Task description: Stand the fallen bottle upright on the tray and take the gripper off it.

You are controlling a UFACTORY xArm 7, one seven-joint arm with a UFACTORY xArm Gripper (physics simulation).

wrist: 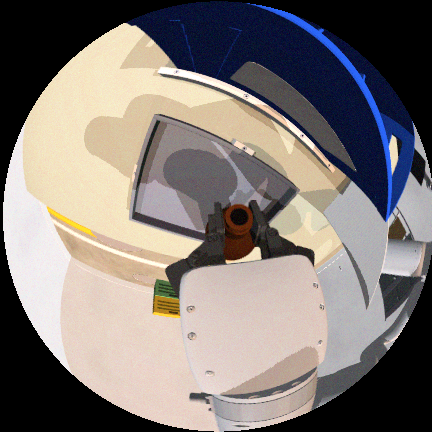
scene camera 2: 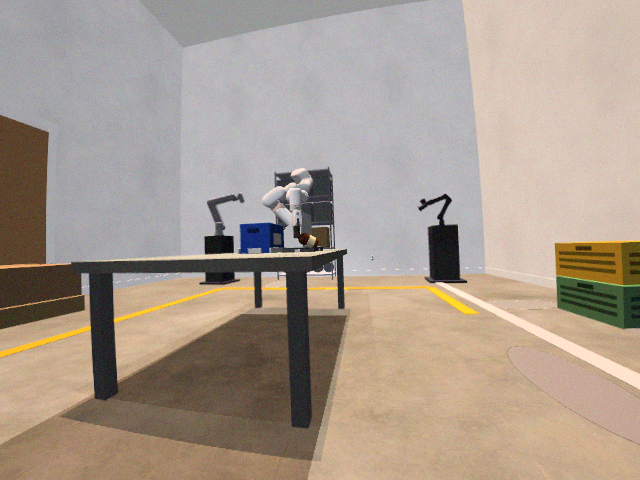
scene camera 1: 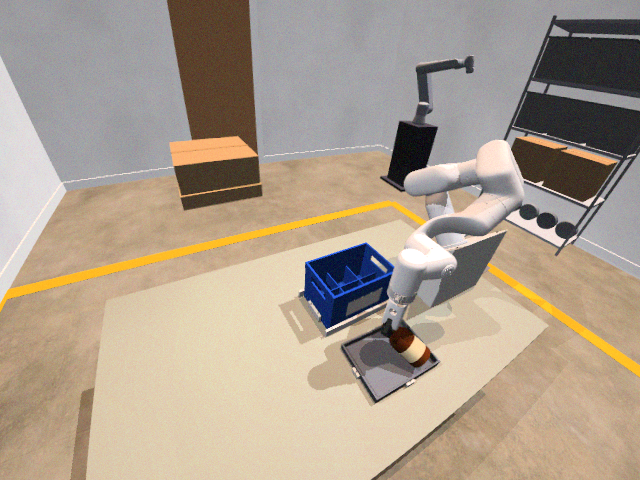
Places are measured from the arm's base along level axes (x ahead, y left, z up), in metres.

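Pixels of known places: gripper, fingertip midpoint: (wrist: 234, 210) (scene camera 2: 296, 238) (scene camera 1: 387, 330); arm's base, origin of the base link: (wrist: 381, 254) (scene camera 1: 451, 245).
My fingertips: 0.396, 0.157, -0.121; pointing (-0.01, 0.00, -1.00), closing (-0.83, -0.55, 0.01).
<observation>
For each thing: its middle in the pictures, then the offset to it from my fingertips, as dx, dy, dz. "pt": a spot on its surface instead.
- brown bottle with a cream label, body centre: (wrist: 230, 234) (scene camera 1: 403, 340) (scene camera 2: 305, 239) -0.030, +0.045, -0.010
- dark grey tray, surface spot: (wrist: 155, 200) (scene camera 1: 377, 380) pt +0.083, +0.095, -0.079
- blue crate with dividers, body centre: (scene camera 1: 349, 284) (scene camera 2: 263, 239) +0.015, -0.220, +0.003
The brown bottle with a cream label (scene camera 1: 412, 351) (scene camera 2: 310, 240) (wrist: 238, 247) leans over the right part of the dark grey tray (scene camera 1: 381, 381) (scene camera 2: 279, 250) (wrist: 155, 200). It is tilted far from upright, its neck end raised and its base low near the tray's right corner. Whether the base touches the tray cannot be told. My gripper (scene camera 1: 391, 331) (scene camera 2: 297, 233) (wrist: 234, 210) is shut on the bottle's neck. In the wrist view the open mouth shows between the two dark fingers, and the gripper's housing hides the lower part of the bottle.
A blue crate with dividers (scene camera 1: 347, 302) (scene camera 2: 254, 236) (wrist: 300, 55) stands on a pale base beside the tray. A grey upright panel (scene camera 1: 469, 268) (wrist: 345, 237) stands near the arm. The table edge (scene camera 2: 206, 265) runs beyond the tray. Cardboard boxes (scene camera 1: 217, 173) stand on the floor farther off.
</observation>
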